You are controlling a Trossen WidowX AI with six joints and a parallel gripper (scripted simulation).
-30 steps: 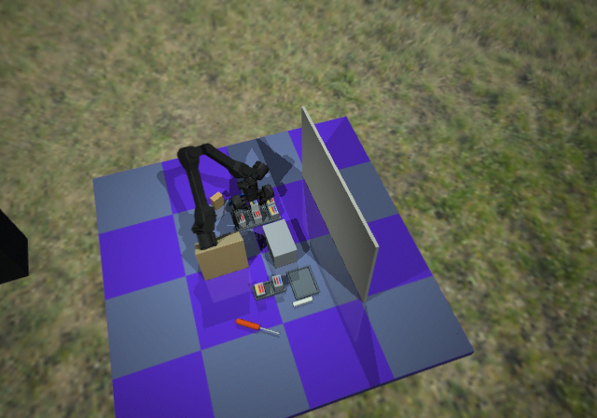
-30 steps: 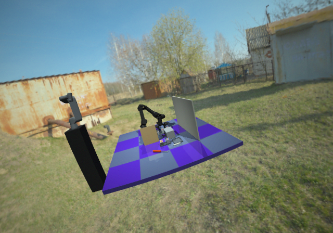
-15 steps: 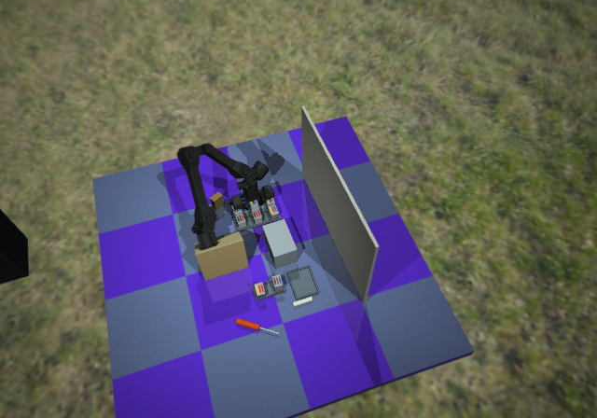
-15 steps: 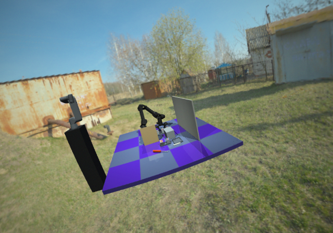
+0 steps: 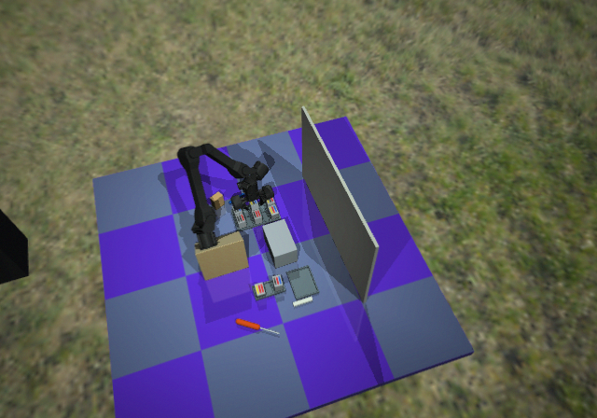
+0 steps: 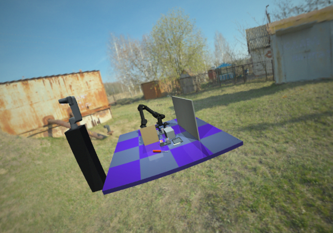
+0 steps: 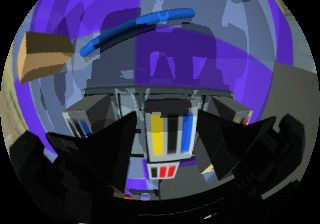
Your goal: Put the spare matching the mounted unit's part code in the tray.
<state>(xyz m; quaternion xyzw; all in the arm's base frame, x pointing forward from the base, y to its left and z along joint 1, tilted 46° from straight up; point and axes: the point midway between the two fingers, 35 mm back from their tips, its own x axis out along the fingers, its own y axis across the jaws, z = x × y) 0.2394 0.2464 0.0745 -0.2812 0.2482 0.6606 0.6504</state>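
The spare is 3 cm above my gripper tip. From my gripper tip the other things lie so: tall dark panel 29 cm ahead, 23 cm to the right, 21 cm above; grey box 5 cm ahead, 23 cm to the right, 3 cm above; small tan cube 15 cm behind, 8 cm to the left, 2 cm above.
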